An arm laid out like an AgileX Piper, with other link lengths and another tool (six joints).
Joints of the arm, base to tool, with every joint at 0 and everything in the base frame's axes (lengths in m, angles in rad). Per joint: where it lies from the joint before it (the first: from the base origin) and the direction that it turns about. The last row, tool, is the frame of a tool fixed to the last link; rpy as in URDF.
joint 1: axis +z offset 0 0 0.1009
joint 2: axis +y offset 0 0 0
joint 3: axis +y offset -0.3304 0 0.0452
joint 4: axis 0.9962 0 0.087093 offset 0.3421 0 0.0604
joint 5: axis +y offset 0 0 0
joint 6: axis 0.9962 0 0.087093 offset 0.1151 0 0.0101
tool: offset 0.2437 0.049 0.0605 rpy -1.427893 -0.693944 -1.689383
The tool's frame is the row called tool.
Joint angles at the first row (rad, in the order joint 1, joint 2, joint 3, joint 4, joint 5, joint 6):
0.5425, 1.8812, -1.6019, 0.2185, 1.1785, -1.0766
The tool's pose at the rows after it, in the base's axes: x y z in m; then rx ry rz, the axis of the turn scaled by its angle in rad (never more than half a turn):
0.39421, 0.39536, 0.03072, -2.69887, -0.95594, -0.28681
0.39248, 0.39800, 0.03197, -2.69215, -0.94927, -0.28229
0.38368, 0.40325, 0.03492, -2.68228, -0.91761, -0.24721
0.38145, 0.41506, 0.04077, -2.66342, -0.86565, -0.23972
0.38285, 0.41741, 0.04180, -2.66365, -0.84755, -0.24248
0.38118, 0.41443, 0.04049, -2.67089, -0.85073, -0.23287
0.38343, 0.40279, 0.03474, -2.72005, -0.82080, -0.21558
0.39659, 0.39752, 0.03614, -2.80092, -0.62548, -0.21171
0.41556, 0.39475, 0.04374, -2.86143, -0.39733, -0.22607
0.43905, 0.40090, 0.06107, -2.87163, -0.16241, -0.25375
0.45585, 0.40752, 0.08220, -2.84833, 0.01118, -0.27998
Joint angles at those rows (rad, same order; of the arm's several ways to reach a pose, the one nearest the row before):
0.5424, 1.8725, -1.6019, 0.2306, 1.1808, -1.0766
0.5425, 1.8725, -1.6019, 0.2403, 1.1818, -1.0766
0.5425, 1.8726, -1.6015, 0.2663, 1.1987, -1.0637
0.5424, 1.8725, -1.6015, 0.3014, 1.1929, -1.0444
0.5425, 1.8725, -1.6014, 0.3055, 1.1882, -1.0340
0.5425, 1.8725, -1.6014, 0.2992, 1.1963, -1.0315
0.5425, 1.8726, -1.6015, 0.2606, 1.2119, -0.9875
0.5425, 1.8635, -1.6014, 0.2207, 1.2137, -0.8286
0.5425, 1.8561, -1.6168, 0.1829, 1.2171, -0.6526
0.5425, 1.8561, -1.6568, 0.1669, 1.2195, -0.4827
0.5425, 1.8465, -1.6876, 0.1648, 1.2195, -0.3588

